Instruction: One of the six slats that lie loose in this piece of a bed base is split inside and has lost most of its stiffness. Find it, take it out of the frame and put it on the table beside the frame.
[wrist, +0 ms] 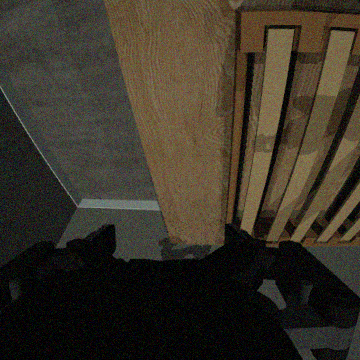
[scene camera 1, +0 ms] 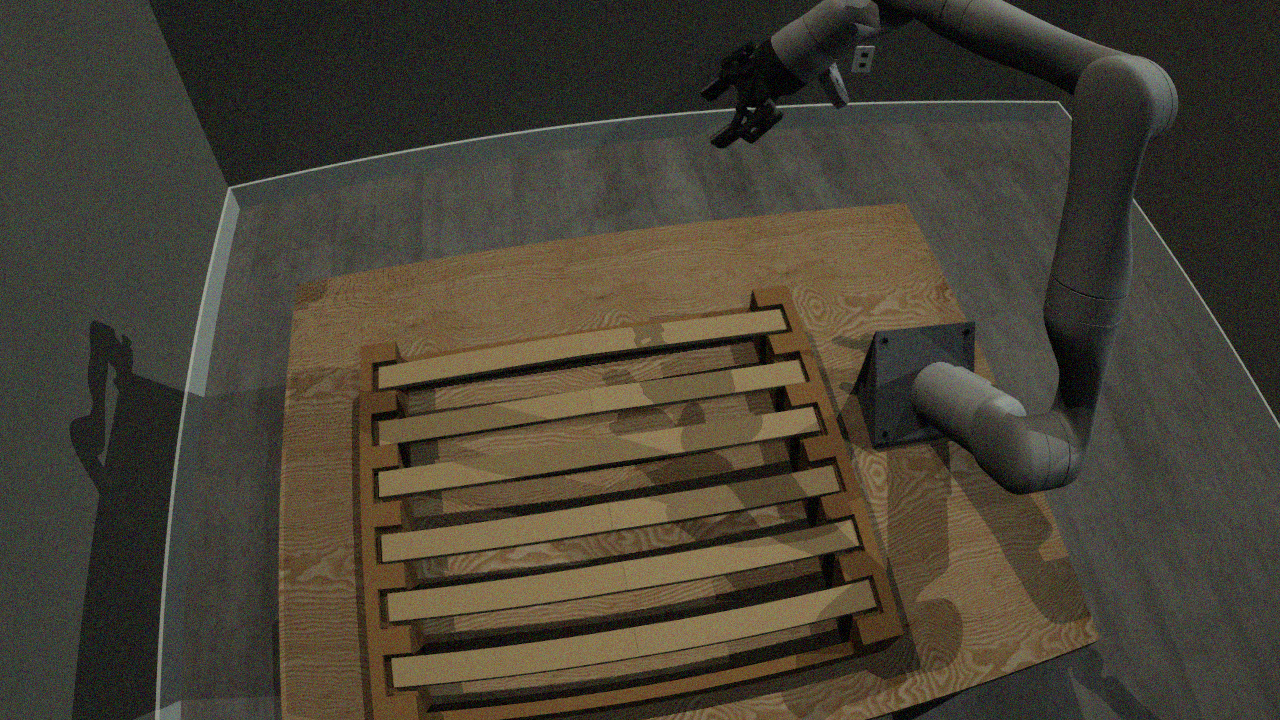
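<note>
Six pale slats lie side by side across the wooden frame (scene camera 1: 383,514) (wrist: 252,35), their ends in its notches. From back to front in the scene view they are the first slat (scene camera 1: 581,348) (wrist: 273,95), second slat (scene camera 1: 572,404) (wrist: 334,75), third slat (scene camera 1: 572,458), fourth slat (scene camera 1: 572,521), fifth slat (scene camera 1: 572,580) and front slat (scene camera 1: 572,646). They look alike; no split shows. My gripper (scene camera 1: 714,118) (wrist: 169,236) is open and empty, high up beyond the back edge of the table, away from the slats.
The wooden table (scene camera 1: 537,268) (wrist: 175,100) carries the frame, with a strip of table top behind it and one at its left. The arm's grey base bracket (scene camera 1: 886,389) stands close to the frame's right side. Arm shadows fall across the slats.
</note>
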